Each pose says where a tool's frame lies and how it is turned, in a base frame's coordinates. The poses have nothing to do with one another.
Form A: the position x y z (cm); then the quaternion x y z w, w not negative.
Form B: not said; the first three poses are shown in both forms.
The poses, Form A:
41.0 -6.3 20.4 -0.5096 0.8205 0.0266 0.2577
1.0 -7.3 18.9 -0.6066 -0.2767 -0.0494 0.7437
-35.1 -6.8 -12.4 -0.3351 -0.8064 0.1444 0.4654
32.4 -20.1 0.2 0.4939 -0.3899 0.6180 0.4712
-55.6 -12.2 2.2 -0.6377 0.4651 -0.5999 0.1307
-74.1 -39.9 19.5 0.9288 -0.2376 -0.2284 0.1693
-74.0 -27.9 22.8 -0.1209 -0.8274 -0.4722 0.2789
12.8 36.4 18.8 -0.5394 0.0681 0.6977 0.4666
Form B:
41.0 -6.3 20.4 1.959 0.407 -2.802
1.0 -7.3 18.9 -0.452 -0.359 -1.452
-35.1 -6.8 -12.4 -2.271 -1.011 -2.992
32.4 -20.1 0.2 1.641 0.245 1.355
-55.6 -12.2 2.2 1.907 1.090 2.132
-74.1 -39.9 19.5 0.435 -0.529 2.901
-74.0 -27.9 22.8 -2.625 -0.355 -2.010
12.8 36.4 18.8 1.547 -0.760 -0.971

